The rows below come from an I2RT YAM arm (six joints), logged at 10 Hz.
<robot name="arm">
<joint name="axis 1" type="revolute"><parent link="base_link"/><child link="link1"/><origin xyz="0 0 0.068" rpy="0 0 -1.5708"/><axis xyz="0 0 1"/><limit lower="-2.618" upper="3.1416"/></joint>
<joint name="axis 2" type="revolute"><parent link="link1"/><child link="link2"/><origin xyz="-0.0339 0.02 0.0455" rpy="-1.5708 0 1.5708"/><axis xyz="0 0 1"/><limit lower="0" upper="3.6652"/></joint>
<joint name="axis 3" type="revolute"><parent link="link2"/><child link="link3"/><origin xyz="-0.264 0 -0.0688" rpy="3.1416 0 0"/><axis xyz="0 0 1"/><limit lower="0" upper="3.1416"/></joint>
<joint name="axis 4" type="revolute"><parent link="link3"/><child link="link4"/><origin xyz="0.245 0.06 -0.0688" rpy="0 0 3.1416"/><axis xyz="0 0 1"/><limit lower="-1.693" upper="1.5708"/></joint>
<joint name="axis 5" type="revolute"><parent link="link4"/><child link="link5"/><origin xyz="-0.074 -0.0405 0.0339" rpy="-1.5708 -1.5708 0"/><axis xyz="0 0 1"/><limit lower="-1.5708" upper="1.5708"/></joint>
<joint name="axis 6" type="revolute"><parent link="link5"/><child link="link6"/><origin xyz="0 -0.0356 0.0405" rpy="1.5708 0 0"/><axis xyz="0 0 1"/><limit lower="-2.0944" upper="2.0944"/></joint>
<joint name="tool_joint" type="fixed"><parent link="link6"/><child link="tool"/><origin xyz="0 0 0" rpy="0 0 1.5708"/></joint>
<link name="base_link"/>
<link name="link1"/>
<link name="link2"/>
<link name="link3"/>
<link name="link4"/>
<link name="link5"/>
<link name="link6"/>
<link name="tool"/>
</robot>
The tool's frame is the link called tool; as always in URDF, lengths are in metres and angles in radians.
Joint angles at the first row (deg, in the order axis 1, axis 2, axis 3, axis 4, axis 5, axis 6):
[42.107 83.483 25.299 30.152 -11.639 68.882]
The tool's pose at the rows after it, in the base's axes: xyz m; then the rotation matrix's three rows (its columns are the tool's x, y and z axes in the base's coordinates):
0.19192 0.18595 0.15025; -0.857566 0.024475 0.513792; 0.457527 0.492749 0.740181; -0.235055 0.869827 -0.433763
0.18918 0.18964 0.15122; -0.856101 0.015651 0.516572; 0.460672 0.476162 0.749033; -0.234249 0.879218 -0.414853
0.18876 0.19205 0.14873; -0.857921 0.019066 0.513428; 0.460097 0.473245 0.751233; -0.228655 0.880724 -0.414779
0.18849 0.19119 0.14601; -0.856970 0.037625 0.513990; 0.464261 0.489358 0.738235; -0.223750 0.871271 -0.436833
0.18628 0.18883 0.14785; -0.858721 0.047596 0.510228; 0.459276 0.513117 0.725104; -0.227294 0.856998 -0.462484
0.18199 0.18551 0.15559; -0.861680 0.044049 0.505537; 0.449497 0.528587 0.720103; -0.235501 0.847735 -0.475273
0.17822 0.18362 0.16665; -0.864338 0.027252 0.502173; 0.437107 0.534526 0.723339; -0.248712 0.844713 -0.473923
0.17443 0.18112 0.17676; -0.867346 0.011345 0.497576; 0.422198 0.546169 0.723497; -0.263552 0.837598 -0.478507
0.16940 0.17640 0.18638; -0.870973 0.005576 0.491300; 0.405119 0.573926 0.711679; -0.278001 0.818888 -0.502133
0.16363 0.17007 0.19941; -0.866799 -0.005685 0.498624; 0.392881 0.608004 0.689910; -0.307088 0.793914 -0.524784
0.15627 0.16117 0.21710; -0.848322 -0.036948 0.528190; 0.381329 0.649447 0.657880; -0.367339 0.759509 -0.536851
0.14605 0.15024 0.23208; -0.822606 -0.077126 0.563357; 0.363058 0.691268 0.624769; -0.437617 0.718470 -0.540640
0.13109 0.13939 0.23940; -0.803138 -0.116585 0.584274; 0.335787 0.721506 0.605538; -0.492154 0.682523 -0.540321
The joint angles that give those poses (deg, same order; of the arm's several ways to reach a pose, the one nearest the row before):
[42.590 83.503 25.060 32.183 -11.375 69.320]
[43.659 83.679 24.820 33.888 -10.677 70.150]
[44.117 84.642 24.819 34.873 -10.481 70.608]
[44.097 84.794 24.841 33.626 -9.933 70.718]
[44.118 83.199 24.993 30.240 -9.519 70.128]
[44.272 79.876 25.190 25.889 -9.365 69.363]
[44.555 76.444 25.889 21.846 -9.388 68.489]
[44.752 73.251 26.698 17.538 -9.409 67.352]
[44.840 69.648 27.704 11.377 -9.103 65.910]
[44.928 65.406 29.212 4.207 -7.835 63.987]
[45.059 60.248 31.178 -3.552 -5.212 60.861]
[45.452 54.850 32.425 -10.328 -2.109 57.298]
[46.894 49.146 32.076 -15.638 0.732 54.675]

